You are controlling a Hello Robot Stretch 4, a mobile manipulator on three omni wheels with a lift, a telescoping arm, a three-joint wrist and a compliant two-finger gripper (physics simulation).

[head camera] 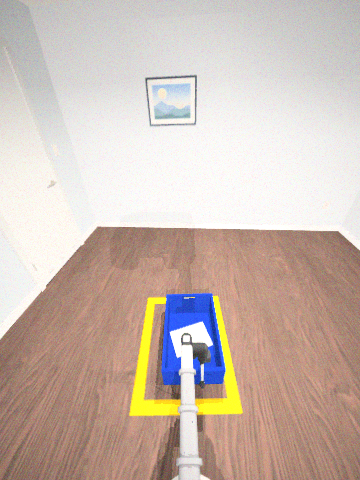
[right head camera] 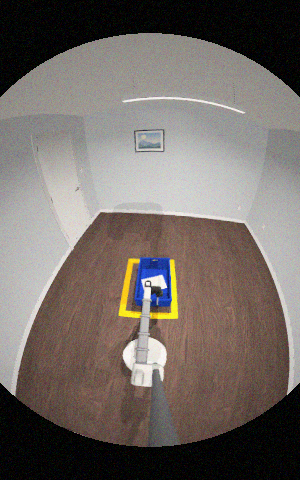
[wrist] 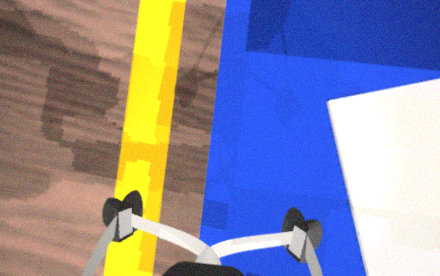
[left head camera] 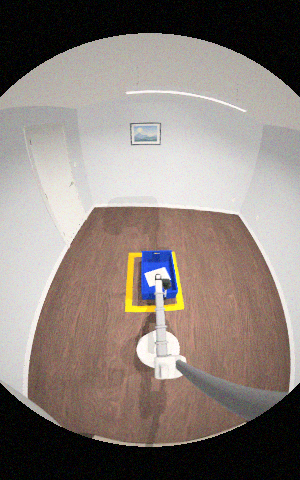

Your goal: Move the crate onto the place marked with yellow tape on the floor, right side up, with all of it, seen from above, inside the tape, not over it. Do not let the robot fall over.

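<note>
The blue crate stands right side up on the floor, within the yellow tape outline. A floor strip shows between its near wall and the near tape; its right side looks close to the right tape. Its far wall hides much of the far tape. My gripper is open, above the near wall. In the wrist view one fingertip overlaps the tape, the other the crate's inside. Their height is unclear.
A white sheet lies in the crate. My arm hides part of the near tape. A white round base sits in front of the outline. A door is at the left, and a wall stands beyond the crate.
</note>
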